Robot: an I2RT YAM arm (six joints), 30 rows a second.
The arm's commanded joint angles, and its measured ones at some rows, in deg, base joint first. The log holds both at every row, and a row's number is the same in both.
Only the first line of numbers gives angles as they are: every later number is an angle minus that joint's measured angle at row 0.
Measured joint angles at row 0: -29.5 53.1 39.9 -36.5 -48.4 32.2
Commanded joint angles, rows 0 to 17: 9.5 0.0 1.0 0.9 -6.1 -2.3; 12.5 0.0 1.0 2.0 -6.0 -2.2; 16.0 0.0 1.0 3.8 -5.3 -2.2; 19.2 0.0 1.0 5.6 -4.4 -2.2; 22.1 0.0 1.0 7.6 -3.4 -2.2; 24.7 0.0 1.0 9.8 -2.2 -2.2; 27.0 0.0 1.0 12.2 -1.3 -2.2; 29.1 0.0 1.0 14.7 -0.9 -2.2; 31.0 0.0 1.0 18.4 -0.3 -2.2; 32.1 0.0 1.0 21.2 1.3 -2.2; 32.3 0.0 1.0 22.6 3.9 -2.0; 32.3 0.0 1.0 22.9 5.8 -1.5; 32.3 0.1 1.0 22.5 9.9 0.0; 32.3 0.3 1.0 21.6 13.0 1.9; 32.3 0.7 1.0 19.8 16.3 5.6; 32.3 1.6 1.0 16.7 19.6 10.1; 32.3 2.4 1.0 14.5 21.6 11.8; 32.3 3.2 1.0 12.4 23.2 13.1
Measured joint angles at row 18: 32.1 0.9 0.3 16.1 12.6 4.9
